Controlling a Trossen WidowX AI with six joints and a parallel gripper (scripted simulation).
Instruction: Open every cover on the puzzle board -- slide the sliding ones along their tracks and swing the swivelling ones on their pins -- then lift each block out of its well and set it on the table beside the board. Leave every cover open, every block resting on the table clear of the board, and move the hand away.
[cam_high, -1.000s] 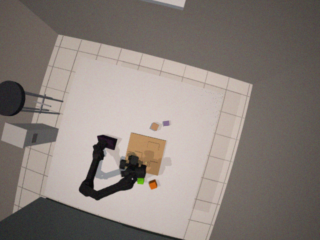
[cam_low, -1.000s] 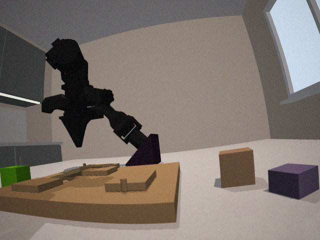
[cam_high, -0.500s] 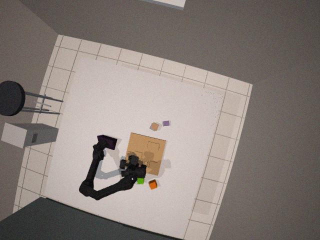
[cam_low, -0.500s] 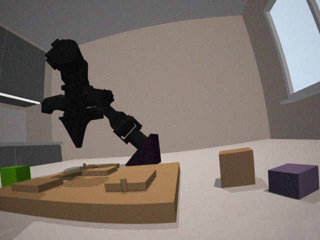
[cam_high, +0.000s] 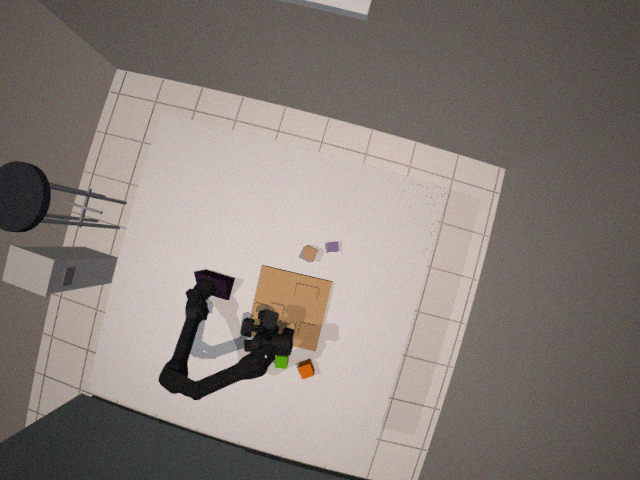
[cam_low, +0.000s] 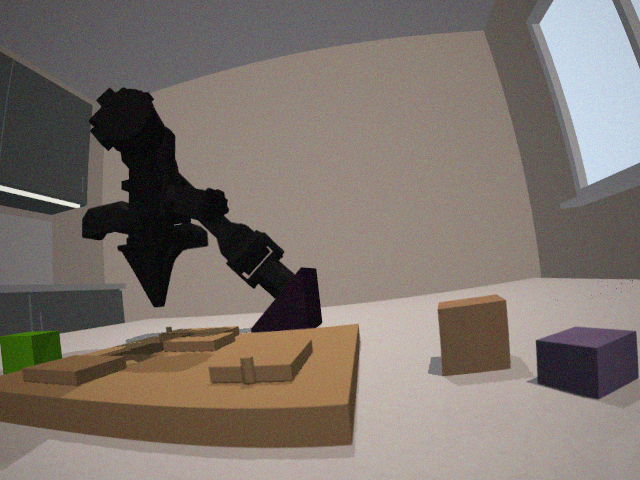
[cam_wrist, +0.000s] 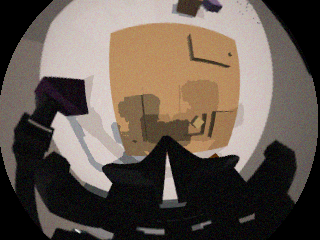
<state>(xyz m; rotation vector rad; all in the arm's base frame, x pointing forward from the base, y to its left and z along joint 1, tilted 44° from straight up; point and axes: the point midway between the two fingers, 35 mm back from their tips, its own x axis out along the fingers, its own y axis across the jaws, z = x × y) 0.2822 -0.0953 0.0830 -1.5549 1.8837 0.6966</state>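
Now: the tan puzzle board 7 cm to the left of my gripper tip, 5 cm below it and 5 cm ahead of it. Round my gripper tip: orange block (18 cm to the right, 15 cm ahead, 4 cm below); then brown block (30 cm to the left, 11 cm ahead, 4 cm below); then green block (15 cm to the right, 5 cm ahead, 4 cm below).
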